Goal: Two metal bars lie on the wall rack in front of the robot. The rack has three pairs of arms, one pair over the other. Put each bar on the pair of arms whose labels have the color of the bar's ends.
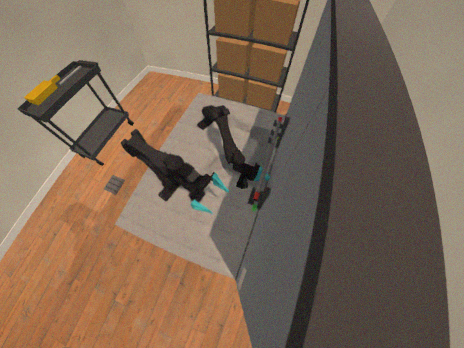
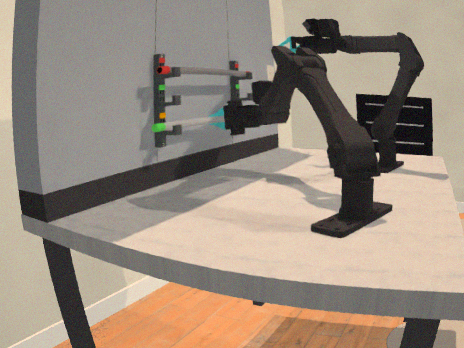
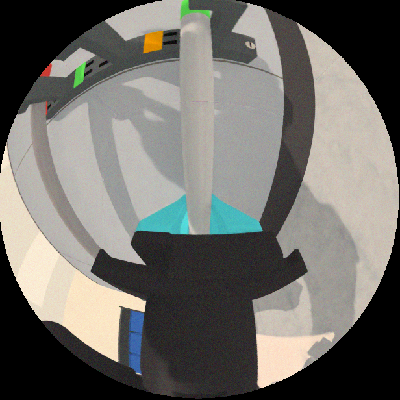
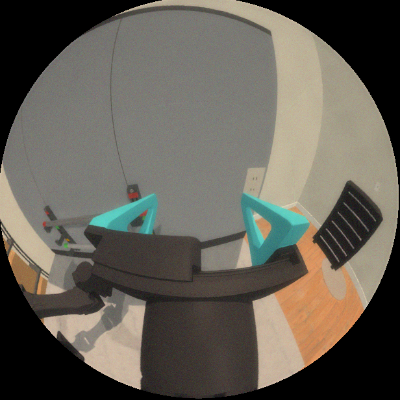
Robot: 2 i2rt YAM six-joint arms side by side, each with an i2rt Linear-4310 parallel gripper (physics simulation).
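Places are measured from the left arm's base along level axes (x ahead, y left, z up), in centimetres.
Where they show: left gripper, fingertip midpoint: (image 1: 269, 178); right gripper, fingertip midpoint: (image 1: 220, 202); left arm's base, link origin: (image 1: 209, 120) (image 2: 356, 219); right arm's base, link origin: (image 1: 172, 186) (image 2: 387, 167).
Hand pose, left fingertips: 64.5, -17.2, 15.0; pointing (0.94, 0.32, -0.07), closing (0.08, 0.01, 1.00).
Each offset is from my left fingertips to the centre of the thing, as dx, dy, dz. "pt": to the spot under its first point. Level surfaces: height alone.
The wall rack {-12.3, +22.7, +7.6} (image 2: 159, 102) (image 3: 227, 45) has red labels {pt -11.0, +23.5, +18.2} (image 2: 161, 60) at the top, green labels {pt -11.0, +23.5, +10.7} (image 2: 161, 87) in the middle and orange labels {pt -10.9, +23.3, +3.2} (image 2: 162, 115) at the bottom. The red-ended bar {-6.0, +3.4, +15.1} (image 2: 202, 71) (image 3: 42, 145) lies on the top, red-labeled pair. The green-ended bar {-4.6, +3.9, +0.3} (image 2: 192, 122) (image 3: 196, 100) is at the bottom, orange-labeled pair; whether it still rests on the arms is unclear. My left gripper (image 3: 198, 196) (image 2: 217, 118) (image 1: 267, 177) is shut on this bar between its ends. My right gripper (image 4: 198, 197) (image 1: 220, 202) is open and empty, away from both bars.
The grey wall panel (image 2: 100, 100) stands behind the rack, with a dark strip (image 2: 125, 176) low on it. The table {dz -15.0} (image 2: 225, 215) carries both arm bases. A shelf unit (image 1: 250, 40) with boxes and a cart (image 1: 60, 107) stand farther off.
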